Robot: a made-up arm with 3 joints. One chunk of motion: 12 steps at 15 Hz.
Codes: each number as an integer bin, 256 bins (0 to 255) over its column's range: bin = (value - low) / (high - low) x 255, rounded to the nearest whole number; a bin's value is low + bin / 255 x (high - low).
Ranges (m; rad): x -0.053..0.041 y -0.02..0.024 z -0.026..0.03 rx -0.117..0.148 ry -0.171..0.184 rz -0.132..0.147
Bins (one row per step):
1: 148 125 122 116 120 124
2: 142 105 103 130 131 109
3: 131 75 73 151 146 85
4: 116 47 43 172 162 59
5: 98 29 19 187 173 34
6: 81 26 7 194 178 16
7: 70 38 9 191 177 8
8: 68 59 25 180 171 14
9: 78 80 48 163 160 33
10: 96 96 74 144 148 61
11: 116 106 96 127 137 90
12: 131 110 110 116 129 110
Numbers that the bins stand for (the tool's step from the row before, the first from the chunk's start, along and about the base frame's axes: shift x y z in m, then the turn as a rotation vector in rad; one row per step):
1: 0.00156 0.00157 0.00079 0.00355 -0.00394 0.00367
2: -0.00065 -0.00188 -0.00338 0.01810 0.01137 -0.01274
3: -0.00471 -0.00706 -0.00997 0.03992 0.03225 -0.03900
4: -0.01024 -0.01189 -0.01656 0.06175 0.05453 -0.06745
5: -0.01687 -0.01500 -0.02183 0.07733 0.06984 -0.09480
6: -0.02314 -0.01551 -0.02446 0.08461 0.07680 -0.11449
7: -0.02720 -0.01344 -0.02402 0.08149 0.07541 -0.12325
8: -0.02793 -0.00982 -0.02051 0.07006 0.06706 -0.11668
9: -0.02425 -0.00620 -0.01546 0.05239 0.05175 -0.09589
10: -0.01761 -0.00344 -0.00975 0.03265 0.03504 -0.06526
11: -0.01024 -0.00171 -0.00492 0.01498 0.01973 -0.03353
12: -0.00471 -0.00102 -0.00184 0.00355 0.00859 -0.01165

